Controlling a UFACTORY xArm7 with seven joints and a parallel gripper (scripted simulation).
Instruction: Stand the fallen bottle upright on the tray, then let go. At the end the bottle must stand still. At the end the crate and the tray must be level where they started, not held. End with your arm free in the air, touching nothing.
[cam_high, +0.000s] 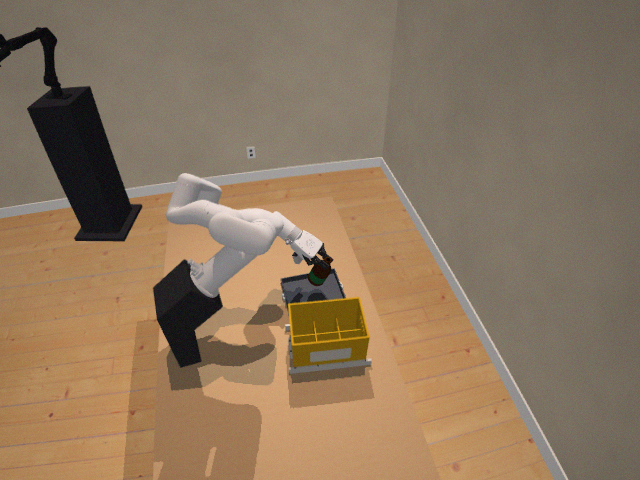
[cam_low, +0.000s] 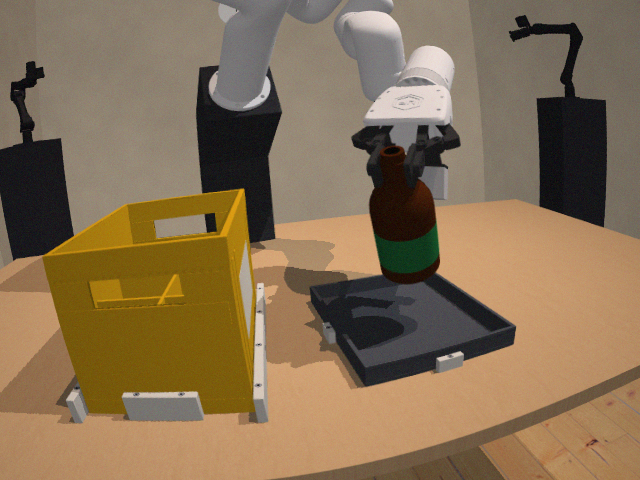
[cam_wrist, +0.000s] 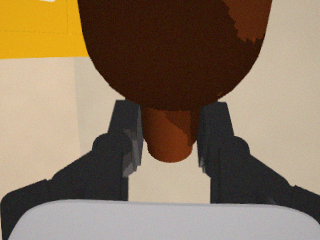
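The bottle is 20 mm behind my hand, 10 mm to the left of it and 50 mm below it. The rest, counted from my hand: yellow crate 10 mm ahead, 260 mm to the right, 120 mm below; tray 50 mm behind, 10 mm to the left, 200 mm below.
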